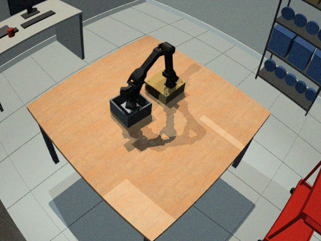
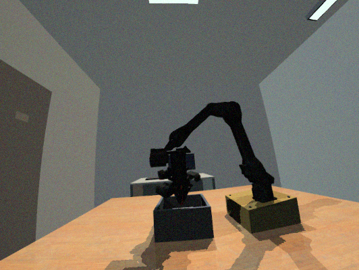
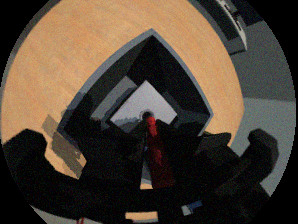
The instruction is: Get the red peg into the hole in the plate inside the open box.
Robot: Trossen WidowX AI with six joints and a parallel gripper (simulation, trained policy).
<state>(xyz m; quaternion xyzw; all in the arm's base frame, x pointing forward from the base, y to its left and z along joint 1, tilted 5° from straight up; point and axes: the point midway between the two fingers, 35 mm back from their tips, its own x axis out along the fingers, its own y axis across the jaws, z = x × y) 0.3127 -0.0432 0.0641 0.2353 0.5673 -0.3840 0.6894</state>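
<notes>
Now: gripper tip 30 mm below the red peg and 10 mm to the right of it. Also, from my gripper tip: plate 50 mm below; dark box 60 mm below.
</notes>
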